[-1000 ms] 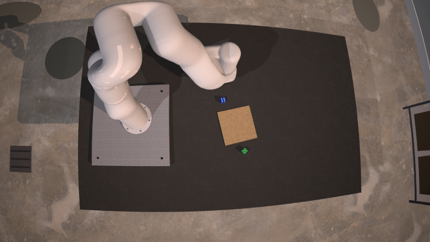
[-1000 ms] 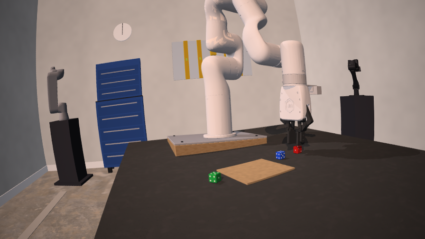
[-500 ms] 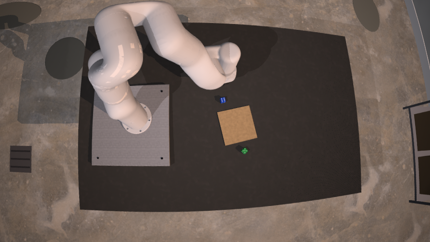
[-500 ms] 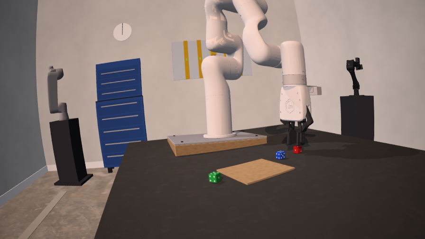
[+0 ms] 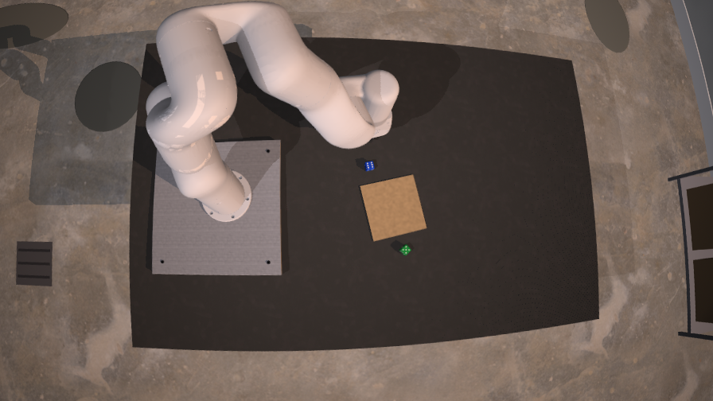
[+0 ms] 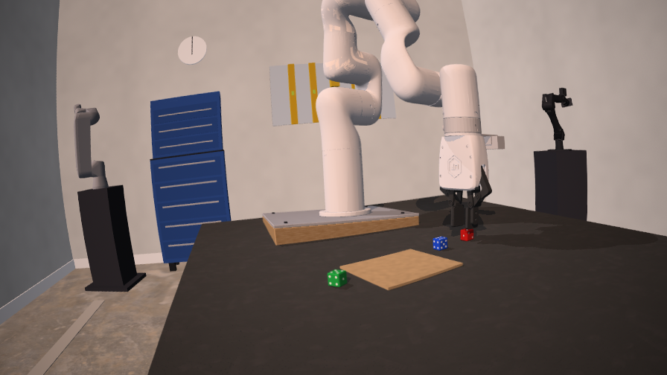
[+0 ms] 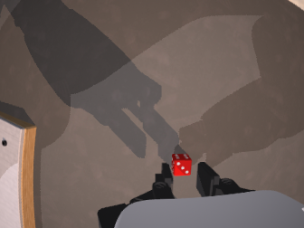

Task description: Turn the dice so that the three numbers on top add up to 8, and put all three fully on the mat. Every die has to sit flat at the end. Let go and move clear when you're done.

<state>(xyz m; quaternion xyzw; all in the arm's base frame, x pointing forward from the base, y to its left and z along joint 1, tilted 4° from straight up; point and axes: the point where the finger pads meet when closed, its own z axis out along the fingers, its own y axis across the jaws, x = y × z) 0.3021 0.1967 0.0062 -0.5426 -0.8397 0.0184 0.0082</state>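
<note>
The red die is 40 mm below my hand and 10 mm to the left of it. The rest, counted from my hand: tan mat (150 mm to the right, 110 mm ahead, 40 mm below); green die (260 mm to the right, 150 mm ahead, 40 mm below); blue die (60 mm to the right, 40 mm below, 30 mm ahead).
</note>
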